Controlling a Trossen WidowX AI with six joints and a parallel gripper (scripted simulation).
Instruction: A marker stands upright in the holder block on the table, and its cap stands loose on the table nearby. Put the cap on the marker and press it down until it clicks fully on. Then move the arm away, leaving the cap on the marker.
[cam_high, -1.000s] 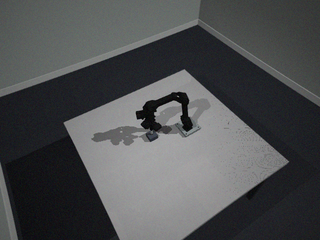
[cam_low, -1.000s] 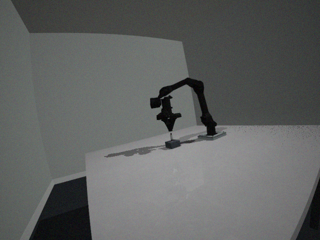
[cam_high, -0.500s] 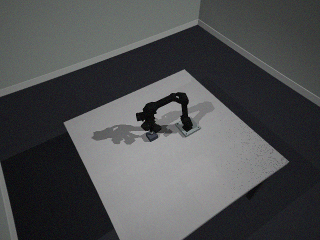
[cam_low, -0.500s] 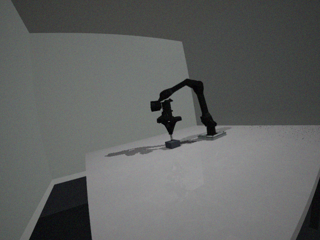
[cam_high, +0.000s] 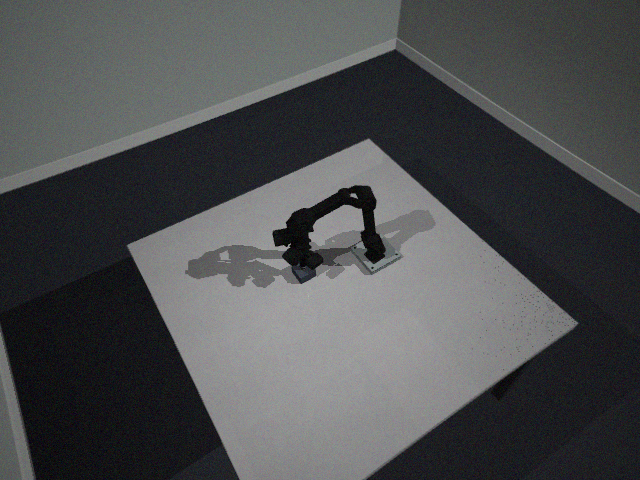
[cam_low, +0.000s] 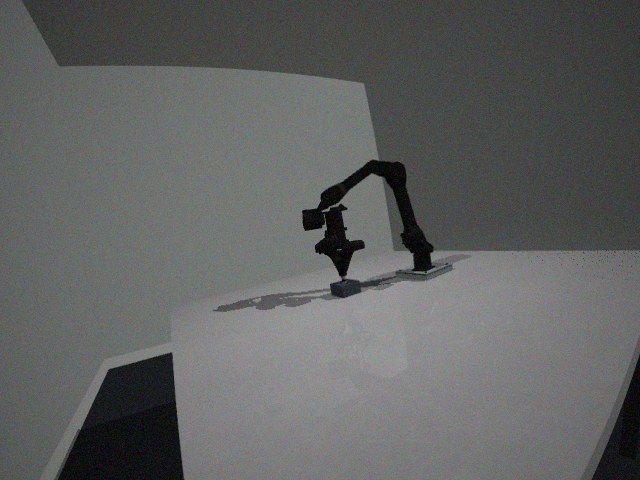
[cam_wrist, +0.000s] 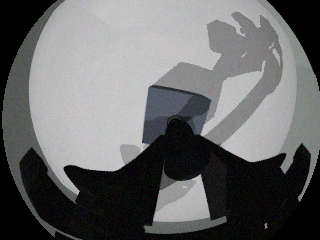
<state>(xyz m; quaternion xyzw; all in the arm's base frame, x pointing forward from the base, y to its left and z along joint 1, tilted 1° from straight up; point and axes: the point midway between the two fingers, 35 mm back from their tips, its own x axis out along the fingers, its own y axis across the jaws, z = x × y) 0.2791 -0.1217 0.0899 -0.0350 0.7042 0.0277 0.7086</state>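
The dark cap lies 10 mm above my gripper tip.
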